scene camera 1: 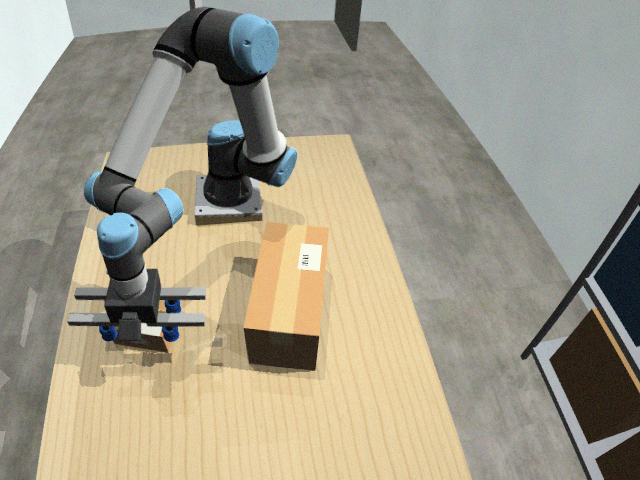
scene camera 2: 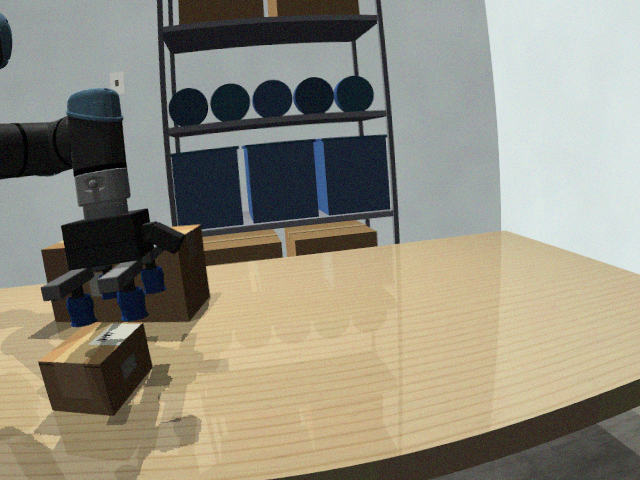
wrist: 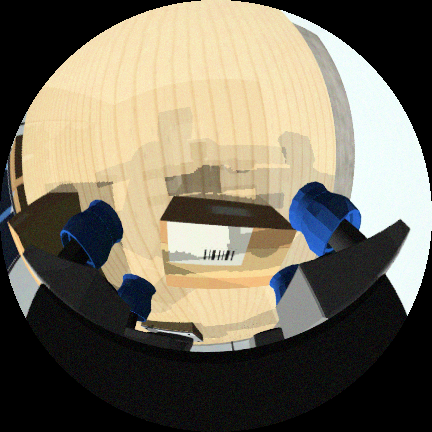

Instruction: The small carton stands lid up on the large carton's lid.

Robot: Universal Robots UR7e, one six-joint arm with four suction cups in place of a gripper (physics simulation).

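Places are measured from the arm's base along level axes (x ahead, y left, z up), in millimetres.
Where they show: hand at its tool point: (scene camera 2: 122, 305) (wrist: 206, 261); arm's base at its link origin: (scene camera 1: 227, 191) (wrist: 174, 336).
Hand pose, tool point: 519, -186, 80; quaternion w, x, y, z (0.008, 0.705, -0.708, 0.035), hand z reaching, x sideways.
Things, the pixels of their centre, and the offset from my tool point, as dx, dy, dz. Level surfaces: height alone.
- small carton at the middle of its body: (wrist: 223, 244) (scene camera 2: 99, 364) (scene camera 1: 143, 323) -47, -22, -77
- large carton at the middle of its body: (scene camera 2: 125, 273) (scene camera 1: 289, 294) (wrist: 62, 271) -82, +339, -35
- wooden table at its surface level: dz -113
The small carton (scene camera 1: 143, 343) (scene camera 2: 97, 367) (wrist: 225, 214) stands lid up on the table, with tape and a white barcode label on its lid. The large carton (scene camera 1: 289, 289) (scene camera 2: 197, 273) (wrist: 47, 215) stands apart from it on the table, to the right in scene camera 1, also taped and labelled on top. My gripper (scene camera 1: 139, 319) (scene camera 2: 117, 297) (wrist: 210, 257), with four blue suction cups, is open and holds nothing. It hangs a little above the small carton, cups pointing down. In scene camera 1 it hides most of that carton's lid.
The wooden table (scene camera 1: 372, 413) (scene camera 2: 465, 310) (wrist: 225, 55) bears both cartons and the arm's base plate (scene camera 1: 227, 210). The large carton rises close beside the gripper's bars. A shelf rack (scene camera 1: 555, 316) (scene camera 2: 391, 170) with bins and boxes stands beyond the table.
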